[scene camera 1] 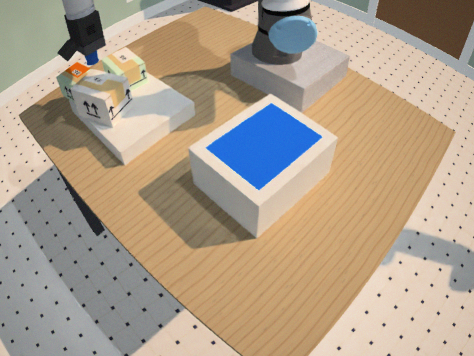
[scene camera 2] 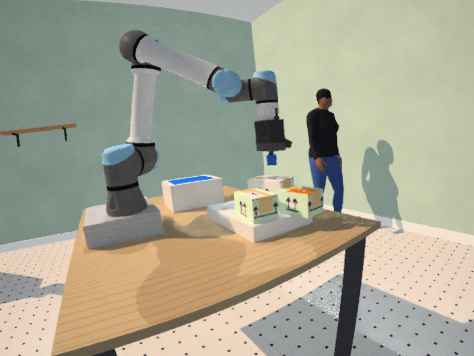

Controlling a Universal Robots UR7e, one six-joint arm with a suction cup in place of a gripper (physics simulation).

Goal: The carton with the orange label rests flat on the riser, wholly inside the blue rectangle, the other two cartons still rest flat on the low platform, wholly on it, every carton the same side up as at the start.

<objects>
A pale green carton shows in scene camera 1 (123, 62) and in scene camera 2 (256, 206). A low platform shows in scene camera 1 and in scene camera 2. A riser shows in scene camera 1 and in scene camera 2. One and the same spot on the riser: (scene camera 1: 256, 166) is (scene camera 2: 199, 177). One and the same spot on the low platform: (scene camera 1: 158, 109) is (scene camera 2: 231, 204).
</objects>
